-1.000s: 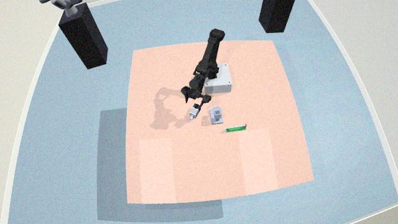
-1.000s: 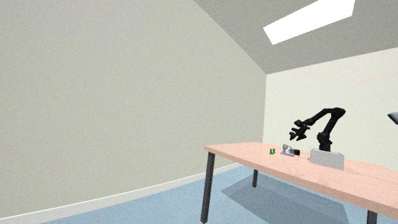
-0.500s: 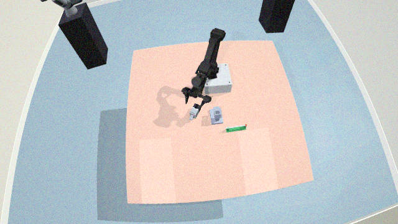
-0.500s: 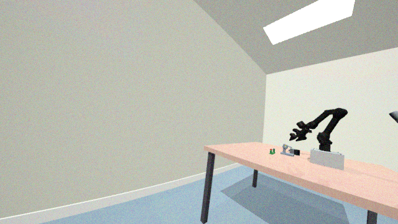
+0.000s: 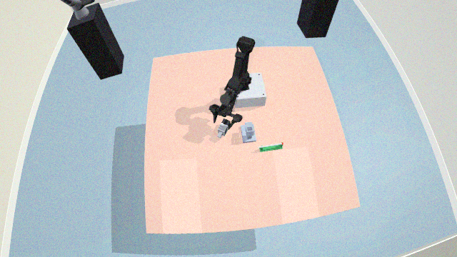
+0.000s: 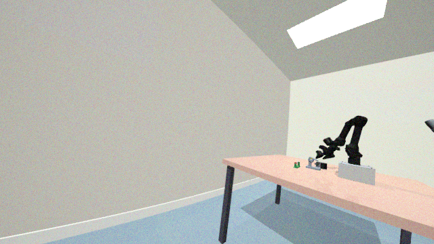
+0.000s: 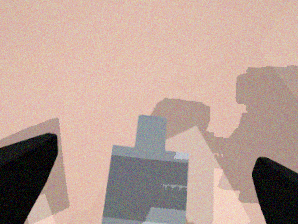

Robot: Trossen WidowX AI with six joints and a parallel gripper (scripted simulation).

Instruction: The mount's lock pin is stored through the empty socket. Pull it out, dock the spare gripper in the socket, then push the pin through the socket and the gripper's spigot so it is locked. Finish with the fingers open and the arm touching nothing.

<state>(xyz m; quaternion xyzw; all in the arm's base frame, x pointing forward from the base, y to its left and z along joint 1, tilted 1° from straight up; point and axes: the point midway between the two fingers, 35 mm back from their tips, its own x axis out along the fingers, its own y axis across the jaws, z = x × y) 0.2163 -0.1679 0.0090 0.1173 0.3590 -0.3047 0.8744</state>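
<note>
The spare gripper lies 60 mm below my gripper tip, 10 mm to the left of it and 10 mm behind it. Also, from my gripper tip: green cradle (270 mm to the left, 160 mm ahead, 60 mm below); mount socket (150 mm to the left, 50 mm ahead, 40 mm below).
</note>
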